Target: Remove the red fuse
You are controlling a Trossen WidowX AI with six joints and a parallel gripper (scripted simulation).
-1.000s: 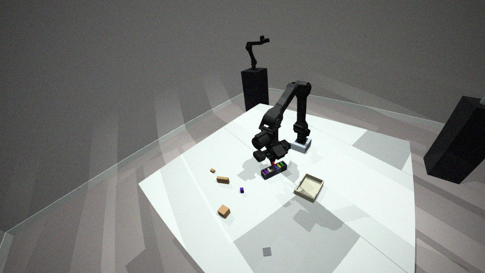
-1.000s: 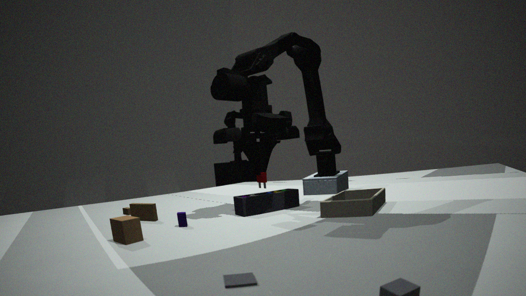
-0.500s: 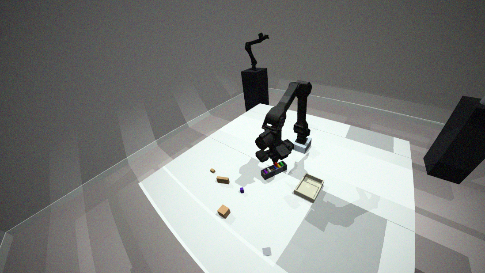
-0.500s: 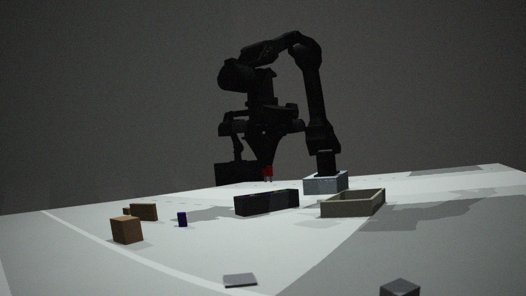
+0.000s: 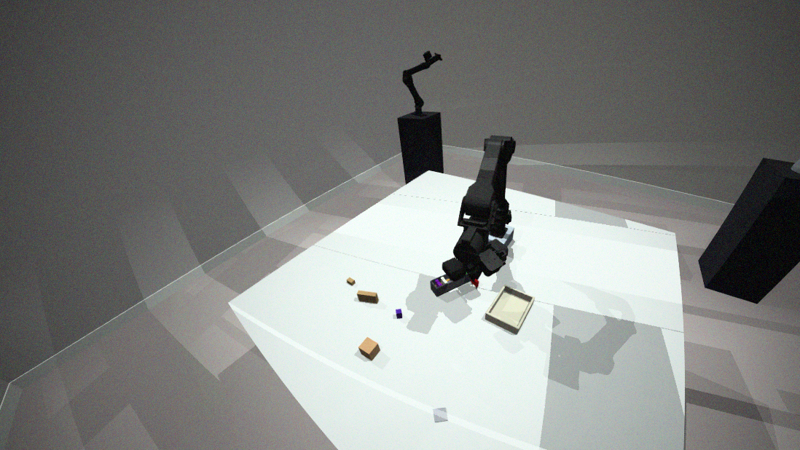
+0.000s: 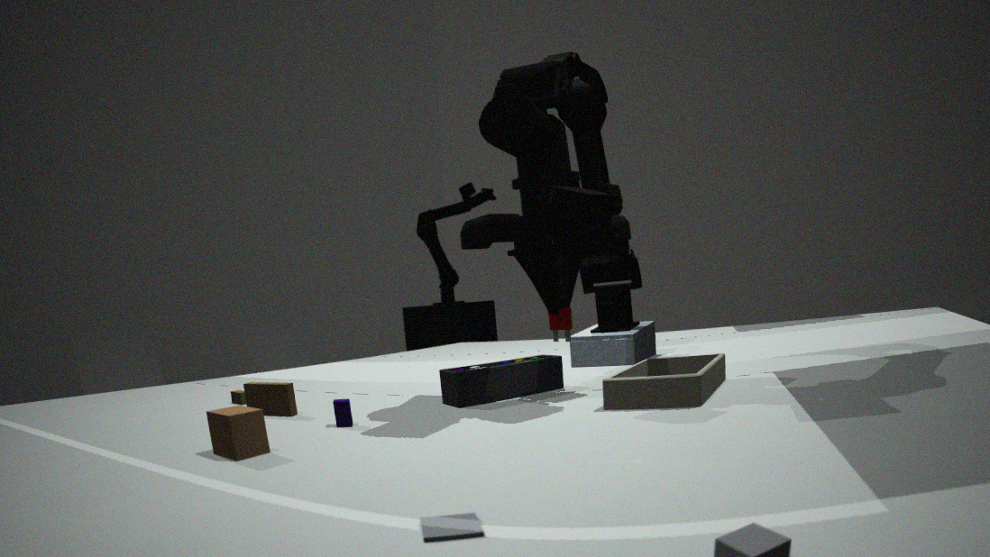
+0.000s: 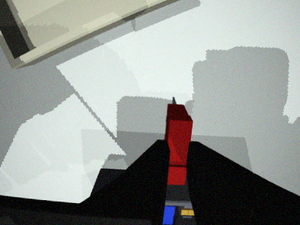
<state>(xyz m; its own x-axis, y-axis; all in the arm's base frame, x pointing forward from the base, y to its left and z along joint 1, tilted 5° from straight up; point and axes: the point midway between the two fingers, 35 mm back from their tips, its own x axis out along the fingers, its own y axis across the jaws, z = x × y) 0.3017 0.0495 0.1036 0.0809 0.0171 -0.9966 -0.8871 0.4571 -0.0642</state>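
The beige tray is 2 cm behind my gripper tip, 12 cm to the left of it and 9 cm below it. Round my gripper tip: red fuse 1 cm below; then yellow fuse 5 cm behind, 8 cm to the right, 7 cm below; then blue fuse 4 cm behind, 9 cm to the right, 7 cm below.
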